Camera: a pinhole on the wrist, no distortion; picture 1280 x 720 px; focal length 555.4 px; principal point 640.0 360.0 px. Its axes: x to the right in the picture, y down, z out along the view. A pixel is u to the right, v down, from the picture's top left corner.
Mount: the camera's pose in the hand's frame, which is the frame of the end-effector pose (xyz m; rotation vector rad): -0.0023 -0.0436 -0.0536 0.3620 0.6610 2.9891
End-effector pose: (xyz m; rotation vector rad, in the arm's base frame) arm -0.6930 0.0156 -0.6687 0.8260 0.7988 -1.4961
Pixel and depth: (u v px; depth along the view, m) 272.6 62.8 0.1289
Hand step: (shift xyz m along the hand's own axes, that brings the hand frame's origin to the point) 0.1119 0.0624 0.0124
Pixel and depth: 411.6 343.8 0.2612
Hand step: 0.1648 0.0585 0.1501
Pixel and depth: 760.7 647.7 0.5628
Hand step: 0.0122 -0.0648 0.5914
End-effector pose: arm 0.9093 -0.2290 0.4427 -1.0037 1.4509 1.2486
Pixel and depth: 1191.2 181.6 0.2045
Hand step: -0.1497 0.1213 0.1423
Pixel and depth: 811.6 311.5 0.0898
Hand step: -0.0076 0.0032 0.0281
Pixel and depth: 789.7 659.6 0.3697
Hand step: -0.0116 -0.0626 0.3776
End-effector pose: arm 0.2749 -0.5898 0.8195 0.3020 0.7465 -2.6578
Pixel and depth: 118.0 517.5 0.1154
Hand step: 0.1305 -0.0378 0.0385
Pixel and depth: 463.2 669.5 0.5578
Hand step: 0.3019 -0.1165 0.5307
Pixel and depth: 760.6 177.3 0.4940
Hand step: 0.0133 0.3170 0.3358
